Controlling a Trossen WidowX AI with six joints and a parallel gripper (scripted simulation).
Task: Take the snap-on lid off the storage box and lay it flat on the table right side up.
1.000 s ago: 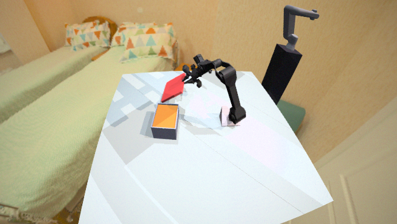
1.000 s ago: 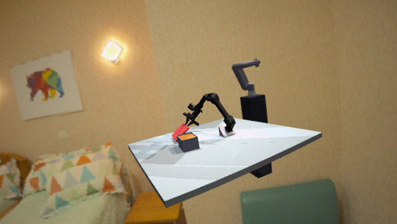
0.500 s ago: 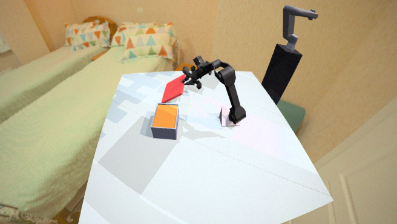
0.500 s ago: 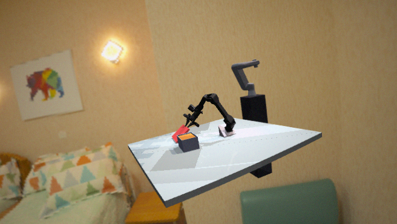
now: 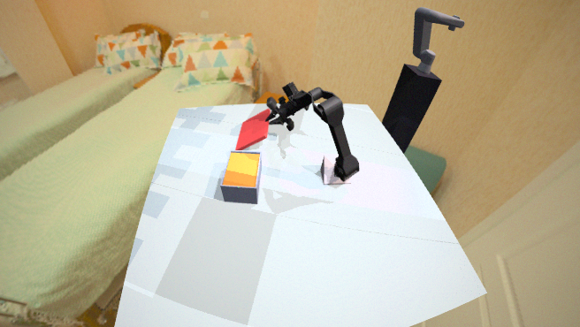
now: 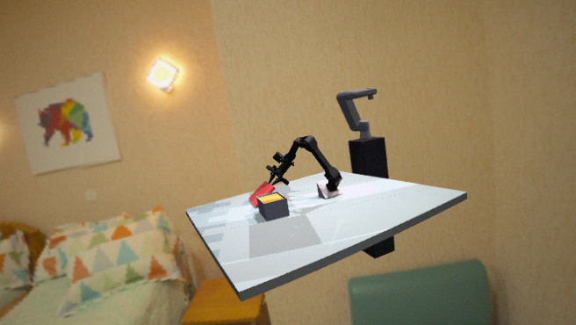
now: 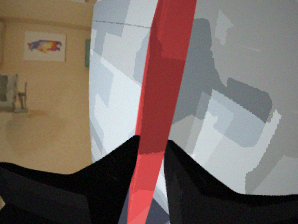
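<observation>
Right now my gripper tip is 70 mm short of the red lid and 40 mm above it. Also, from my gripper tip: storage box: 90 mm ahead, 300 mm to the left, 50 mm below.
</observation>
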